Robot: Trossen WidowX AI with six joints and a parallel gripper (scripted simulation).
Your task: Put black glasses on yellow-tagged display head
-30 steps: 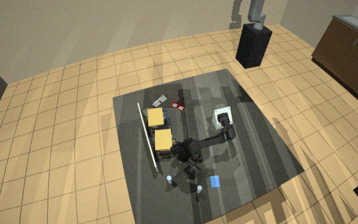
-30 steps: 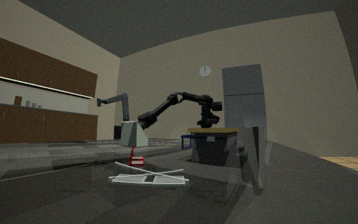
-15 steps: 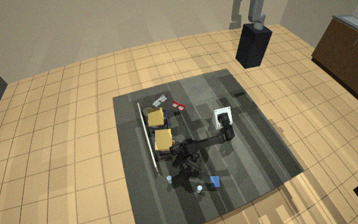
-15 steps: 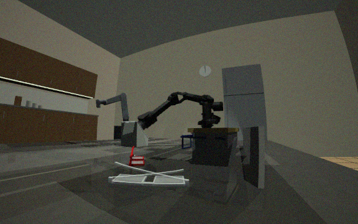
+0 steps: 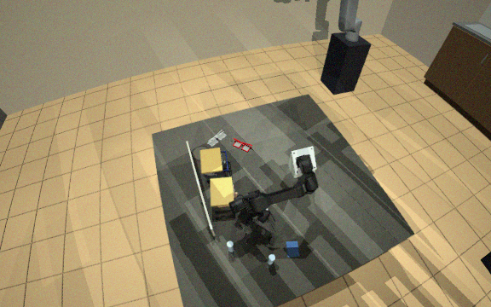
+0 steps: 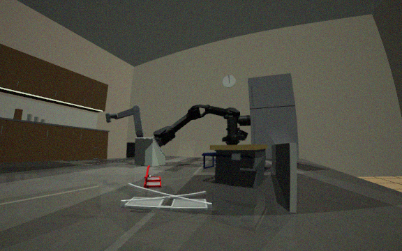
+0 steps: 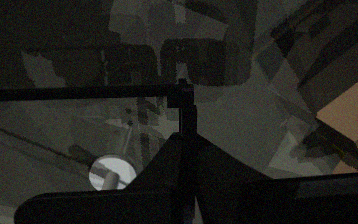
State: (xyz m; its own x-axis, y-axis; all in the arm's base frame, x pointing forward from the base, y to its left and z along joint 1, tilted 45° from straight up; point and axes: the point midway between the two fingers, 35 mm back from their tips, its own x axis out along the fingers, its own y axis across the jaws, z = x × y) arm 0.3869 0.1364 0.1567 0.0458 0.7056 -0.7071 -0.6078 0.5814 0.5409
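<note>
Now: the peg 90 mm behind my gripper tip and 40 mm below it. Also, from my gripper tip: blue card: 230 mm to the left, 150 mm behind, 60 mm below; thin white panel: 270 mm to the right, 220 mm ahead, 10 mm below.
</note>
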